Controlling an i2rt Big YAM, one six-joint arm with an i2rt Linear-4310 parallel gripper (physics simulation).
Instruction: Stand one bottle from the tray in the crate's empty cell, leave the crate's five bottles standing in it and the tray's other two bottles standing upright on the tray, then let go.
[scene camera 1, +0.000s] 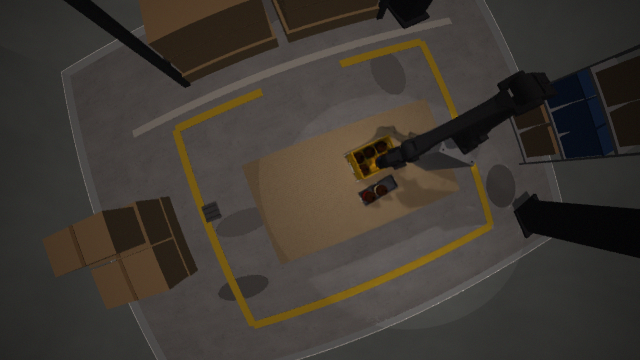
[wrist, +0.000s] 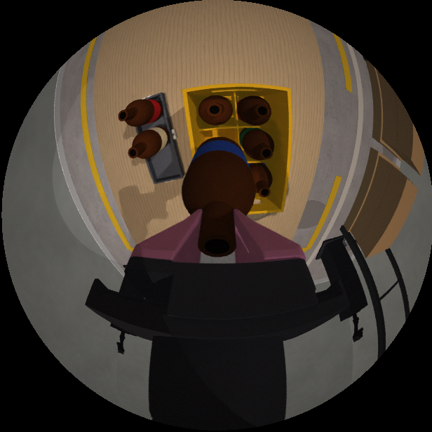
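Where they show: arm's base at its link origin: (scene camera 1: 463, 142).
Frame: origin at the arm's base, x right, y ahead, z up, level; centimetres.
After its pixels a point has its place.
My gripper (scene camera 1: 394, 159) @(x 12.7, y 39.1, z -7.2 cm) (wrist: 217, 214) is shut on the neck of the brown blue-banded bottle (scene camera 1: 381, 161) (wrist: 218, 185), which hangs over the yellow crate (scene camera 1: 372, 172) @(x 9.0, y 43.6, z -32.5 cm) (wrist: 287, 150). In the wrist view its lower end covers part of the crate's left column, including most of the empty middle cell; how deep it is cannot be told. Four crate bottles (wrist: 215, 110) (wrist: 254, 110) (wrist: 257, 143) (wrist: 262, 179) show; the fifth is hidden. On the dark tray (scene camera 1: 391, 182) @(x -5.7, y 32.6, z -41.3 cm) (wrist: 167, 167), the red-banded bottle (scene camera 1: 369, 196) @(x -2.8, y 54.3, z -29.6 cm) (wrist: 141, 112) and cream-banded bottle (scene camera 1: 382, 190) @(x -3.9, y 45.2, z -28.3 cm) (wrist: 150, 143) stand upright.
The crate and tray stand side by side on a tan mat (scene camera 1: 300, 200) @(x 18.0, y 94.9, z -41.7 cm) (wrist: 210, 45), with a narrow gap between them. Yellow floor lines surround the mat. Cardboard boxes (scene camera 1: 210, 40) (wrist: 385, 200) stand well beyond it. The arm reaches in from the right in the scene view.
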